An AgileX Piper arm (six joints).
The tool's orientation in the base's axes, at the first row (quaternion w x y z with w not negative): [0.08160 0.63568 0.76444 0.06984]
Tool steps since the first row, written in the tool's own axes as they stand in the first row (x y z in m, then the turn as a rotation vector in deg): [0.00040 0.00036 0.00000 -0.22 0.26 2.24]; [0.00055 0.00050 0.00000 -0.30 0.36 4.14]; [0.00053 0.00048 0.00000 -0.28 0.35 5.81]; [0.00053 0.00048 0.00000 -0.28 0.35 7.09]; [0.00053 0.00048 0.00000 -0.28 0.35 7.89]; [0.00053 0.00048 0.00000 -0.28 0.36 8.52]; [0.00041 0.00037 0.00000 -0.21 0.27 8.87]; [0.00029 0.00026 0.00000 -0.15 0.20 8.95]
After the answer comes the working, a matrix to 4 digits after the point.
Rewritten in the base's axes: [0.00027 0.00046 0.00006 0.77 -0.16 -2.13]; [0.00038 0.00063 0.00009 1.28 -0.22 -3.96]; [0.00037 0.00061 0.00008 1.63 -0.19 -5.59]; [0.00037 0.00061 0.00008 1.90 -0.19 -6.84]; [0.00037 0.00061 0.00008 2.07 -0.19 -7.62]; [0.00037 0.00061 0.00008 2.22 -0.18 -8.24]; [0.00028 0.00047 0.00006 2.19 -0.13 -8.60]; [0.00020 0.00033 0.00004 2.13 -0.08 -8.70]
The tool's axes in the first row as the columns of a matrix, in the base's axes (rounded; the answer above uses it unrounded):
[-0.1785 0.9605 0.2135]
[0.9833 0.1821 0.0030]
[-0.0360 0.2105 -0.9769]

